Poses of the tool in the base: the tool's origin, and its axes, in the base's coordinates. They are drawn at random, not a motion.
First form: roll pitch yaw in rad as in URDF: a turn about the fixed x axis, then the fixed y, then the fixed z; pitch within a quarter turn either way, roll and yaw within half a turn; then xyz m.
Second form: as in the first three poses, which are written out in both.
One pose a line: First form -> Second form
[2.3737 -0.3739 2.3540 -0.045 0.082 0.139] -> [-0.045 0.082 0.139 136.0 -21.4 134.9]
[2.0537 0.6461 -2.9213 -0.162 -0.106 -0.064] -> [-0.162 -0.106 -0.064 117.7 37.0 -167.4]
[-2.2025 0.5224 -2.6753 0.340 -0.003 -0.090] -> [0.340 -0.003 -0.090 -126.2 29.9 -153.3]
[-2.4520 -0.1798 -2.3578 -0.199 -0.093 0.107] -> [-0.199 -0.093 0.107 -140.5 -10.3 -135.1]
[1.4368 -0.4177 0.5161 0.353 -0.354 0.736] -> [0.353 -0.354 0.736 82.3 -23.9 29.6]
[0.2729 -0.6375 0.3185 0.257 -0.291 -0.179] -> [0.257 -0.291 -0.179 15.6 -36.5 18.2]
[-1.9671 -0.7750 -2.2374 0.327 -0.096 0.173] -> [0.327 -0.096 0.173 -112.7 -44.4 -128.2]
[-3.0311 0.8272 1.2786 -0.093 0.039 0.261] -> [-0.093 0.039 0.261 -173.7 47.4 73.3]
